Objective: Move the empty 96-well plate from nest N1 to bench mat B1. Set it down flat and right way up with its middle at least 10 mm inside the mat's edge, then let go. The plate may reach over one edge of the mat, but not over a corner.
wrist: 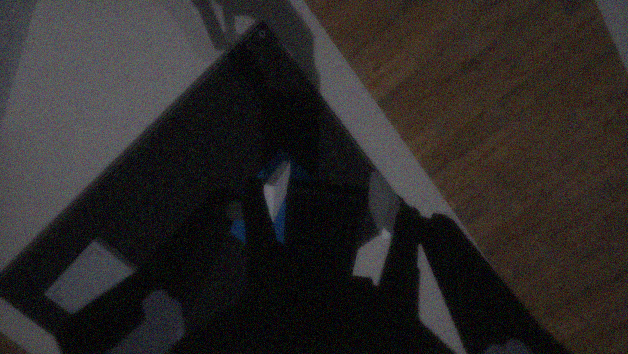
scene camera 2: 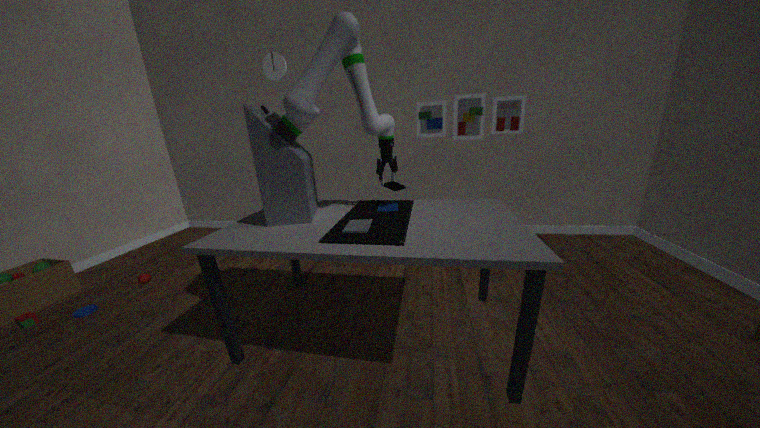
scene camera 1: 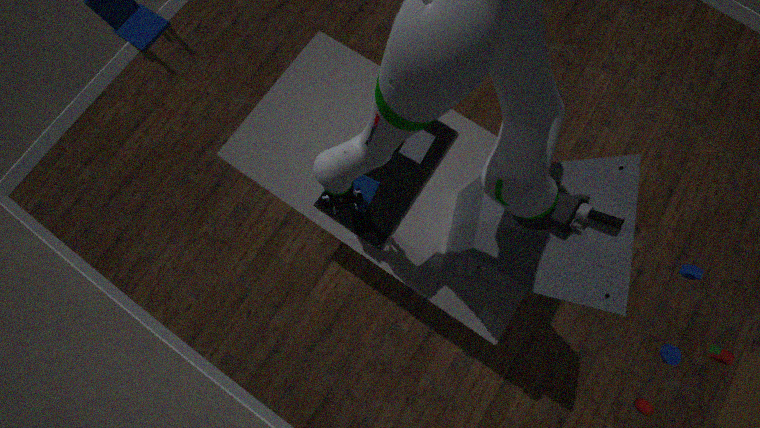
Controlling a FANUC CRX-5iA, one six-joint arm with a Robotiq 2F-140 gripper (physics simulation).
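Places are measured from the arm's base along level axes (x ahead, y left, z up), in millimetres.
Pixels of known places: gripper, fingertip midpoint: (wrist: 328,180) (scene camera 2: 387,183) (scene camera 1: 345,208); arm's base, origin of the base link: (scene camera 2: 282,135) (scene camera 1: 539,205).
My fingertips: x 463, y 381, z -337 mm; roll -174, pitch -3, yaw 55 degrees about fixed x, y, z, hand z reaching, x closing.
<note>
Ahead of a thing's pixels: the offset from my fingertips to its middle. "spot": to the spot under its first point. Level surfaces: height alone.
My gripper (scene camera 1: 348,206) (scene camera 2: 387,179) (wrist: 328,180) points down and is shut on the dark 96-well plate {dx +56, dy -38, dz -5 mm} (scene camera 2: 394,186) (wrist: 330,225). The plate looks about level and hangs clearly above the table; in scene camera 1 it blends into the black board. A blue square {spot: dx +31, dy -146, dz -124 mm} (scene camera 1: 366,187) (scene camera 2: 388,207) (wrist: 281,227) and a light grey square {spot: dx -6, dy -468, dz -114 mm} (scene camera 1: 418,146) (scene camera 2: 358,225) (wrist: 90,277) lie on the black board {dz -126 mm} (scene camera 1: 409,186) (scene camera 2: 390,228) (wrist: 200,110). The plate and fingers partly hide the blue square in the wrist view. No label shows which surface is B1. Nest N1 cannot be made out.
The black board lies on a pale table {dz -139 mm} (scene camera 1: 287,106) (scene camera 2: 457,228) (wrist: 125,50), near one table edge. The grey robot pedestal (scene camera 2: 281,175) stands beside the board. A blue chair (scene camera 1: 142,26) stands on the floor away from the table.
</note>
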